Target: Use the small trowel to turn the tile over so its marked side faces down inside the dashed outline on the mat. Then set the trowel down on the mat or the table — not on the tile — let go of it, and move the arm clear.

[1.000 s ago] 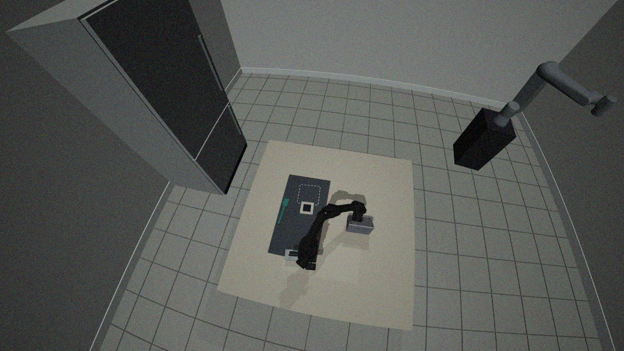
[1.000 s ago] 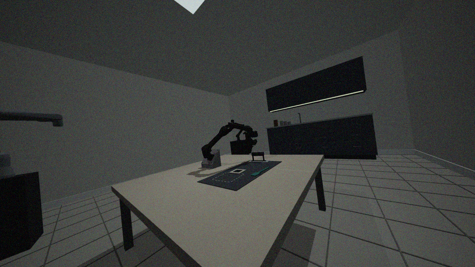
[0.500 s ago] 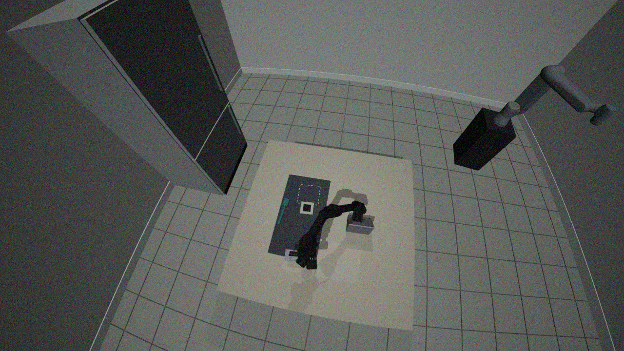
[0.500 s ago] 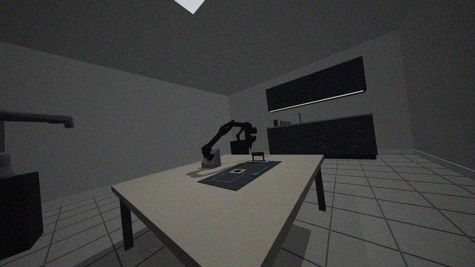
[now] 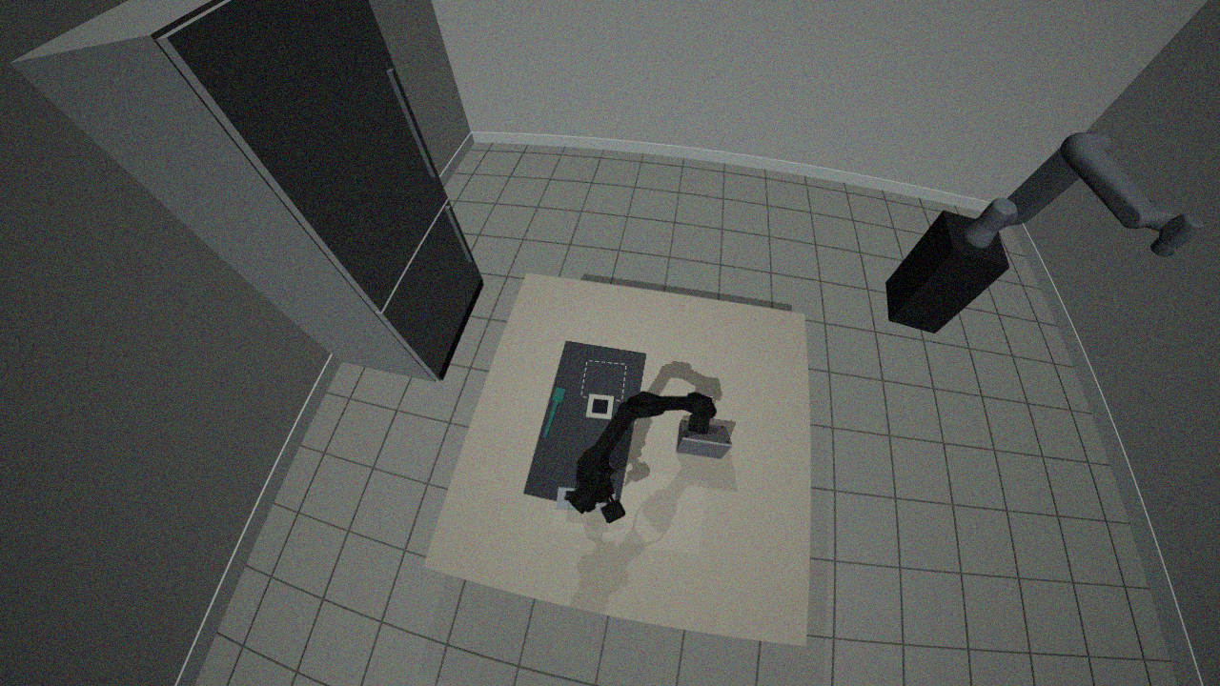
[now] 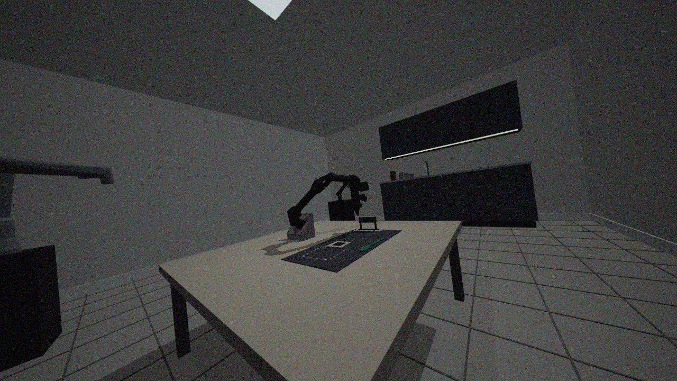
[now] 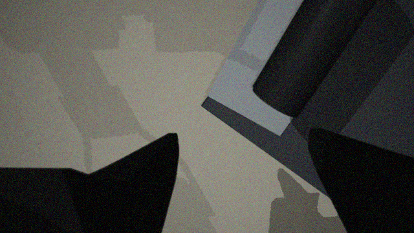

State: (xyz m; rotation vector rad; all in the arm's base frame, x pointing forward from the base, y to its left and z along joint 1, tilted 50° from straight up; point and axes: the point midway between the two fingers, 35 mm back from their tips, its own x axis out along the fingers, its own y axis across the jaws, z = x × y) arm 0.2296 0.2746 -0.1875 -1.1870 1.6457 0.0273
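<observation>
My gripper tip is now 280 mm to the left of the dark mat, 160 mm short of it and 130 mm above it. From my gripper tip the other things lie so: tile (340 mm to the right, 140 mm ahead, 110 mm below); teal trowel (300 mm ahead, 290 mm to the right, 110 mm below).
</observation>
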